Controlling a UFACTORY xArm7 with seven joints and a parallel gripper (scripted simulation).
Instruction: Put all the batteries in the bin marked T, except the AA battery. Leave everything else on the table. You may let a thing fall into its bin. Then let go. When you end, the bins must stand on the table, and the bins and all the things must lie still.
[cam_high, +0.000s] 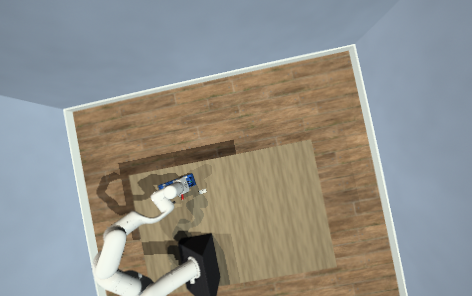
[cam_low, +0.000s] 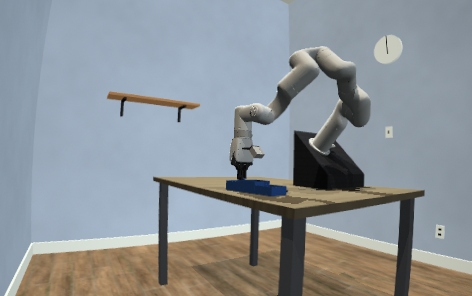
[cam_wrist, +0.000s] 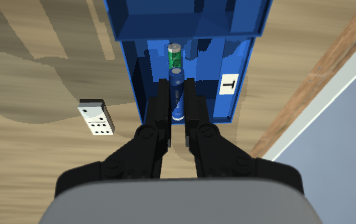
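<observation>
My gripper is now 20 mm above the small blue battery. Also, from my hand: red battery: 100 mm behind, 60 mm to the left, 60 mm below; then blue bin: 10 mm behind, 80 mm to the left, 40 mm below; then small green battery: 50 mm below.
</observation>
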